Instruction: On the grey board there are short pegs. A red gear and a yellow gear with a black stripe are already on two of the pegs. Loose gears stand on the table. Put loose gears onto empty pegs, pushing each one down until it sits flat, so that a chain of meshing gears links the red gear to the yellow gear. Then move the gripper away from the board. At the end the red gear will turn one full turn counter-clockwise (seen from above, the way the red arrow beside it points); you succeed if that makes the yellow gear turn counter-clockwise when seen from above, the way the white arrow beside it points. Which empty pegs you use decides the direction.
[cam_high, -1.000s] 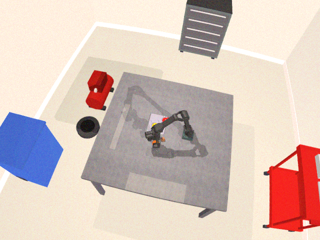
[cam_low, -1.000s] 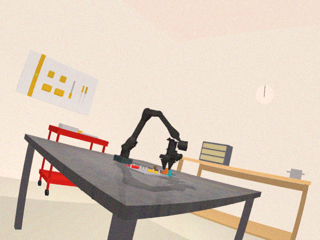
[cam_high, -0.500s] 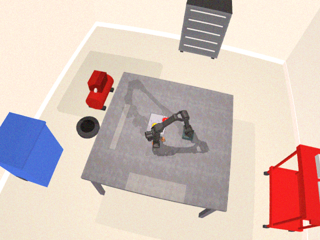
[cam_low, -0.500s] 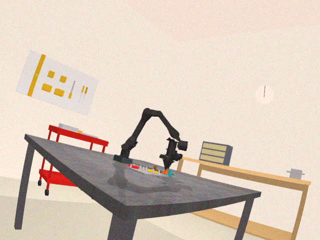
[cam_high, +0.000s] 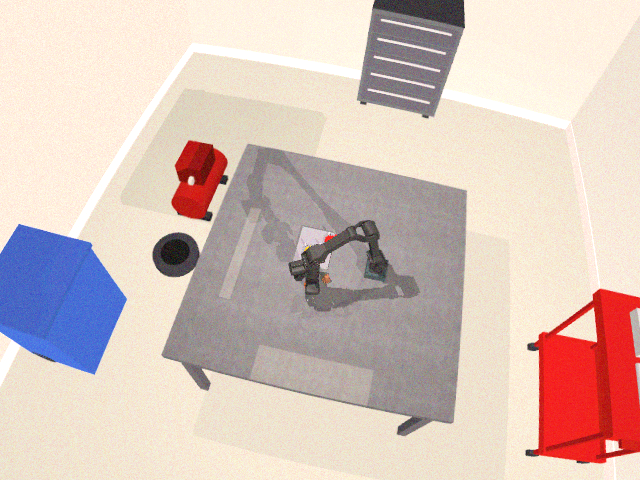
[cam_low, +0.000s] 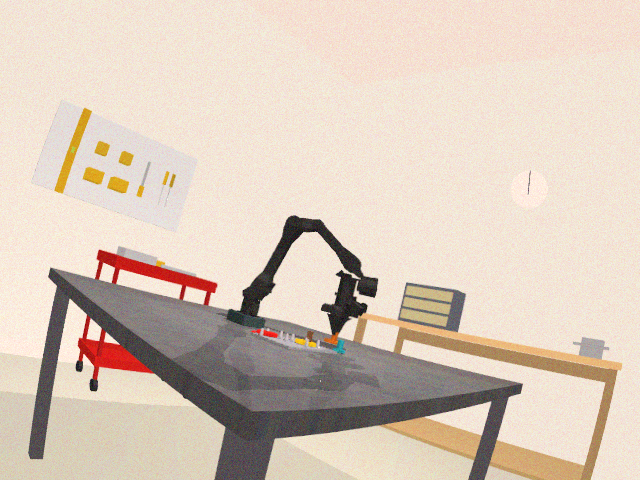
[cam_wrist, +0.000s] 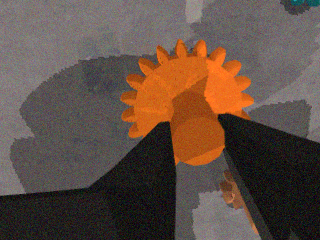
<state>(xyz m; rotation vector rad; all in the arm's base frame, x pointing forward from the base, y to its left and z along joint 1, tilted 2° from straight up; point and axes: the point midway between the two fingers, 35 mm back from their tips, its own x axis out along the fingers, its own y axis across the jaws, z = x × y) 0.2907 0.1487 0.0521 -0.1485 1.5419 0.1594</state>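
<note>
Now: the grey board 220 mm to the right of my gripper tip, 40 mm below it and 20 mm ahead of it. The rest, counted from my gripper tip: cyan gear (70 mm ahead, 60 mm to the right, 30 mm below); then brown gear (60 mm behind, 50 mm to the right, 30 mm below); then orange gear (10 mm below).
</note>
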